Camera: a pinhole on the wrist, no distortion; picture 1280 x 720 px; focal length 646.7 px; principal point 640.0 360.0 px. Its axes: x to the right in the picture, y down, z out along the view. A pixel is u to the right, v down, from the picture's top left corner.
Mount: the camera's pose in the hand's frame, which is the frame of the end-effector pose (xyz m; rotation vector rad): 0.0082 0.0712 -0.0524 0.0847 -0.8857 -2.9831
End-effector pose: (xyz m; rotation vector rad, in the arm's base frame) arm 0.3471 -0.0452 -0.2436 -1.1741 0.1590 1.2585
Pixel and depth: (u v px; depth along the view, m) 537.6 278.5 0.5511
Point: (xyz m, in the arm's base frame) -0.1529 0.2110 -0.3703
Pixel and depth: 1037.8 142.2 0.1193
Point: 0.1771 -0.1001 -0.2841
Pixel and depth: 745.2 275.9 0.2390
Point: 0.0894 -0.0113 -0.2886
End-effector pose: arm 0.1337 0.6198 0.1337 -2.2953 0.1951 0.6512
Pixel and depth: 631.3 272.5 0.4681
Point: -0.1213 0.5558 -0.2762
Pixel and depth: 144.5 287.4 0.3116
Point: 0.1602 0.5666 -0.2745
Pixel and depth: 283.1 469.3 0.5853
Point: 0.0854 0.7519 -0.5194
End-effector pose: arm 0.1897 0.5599 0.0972 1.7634 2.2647 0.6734
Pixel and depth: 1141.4 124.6 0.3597
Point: 0.6546 0.3868 0.0851
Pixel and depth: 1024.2 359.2 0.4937
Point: 0.7048 0.4024 -0.0948
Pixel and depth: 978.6 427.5 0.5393
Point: 0.7122 0.4228 -0.1653
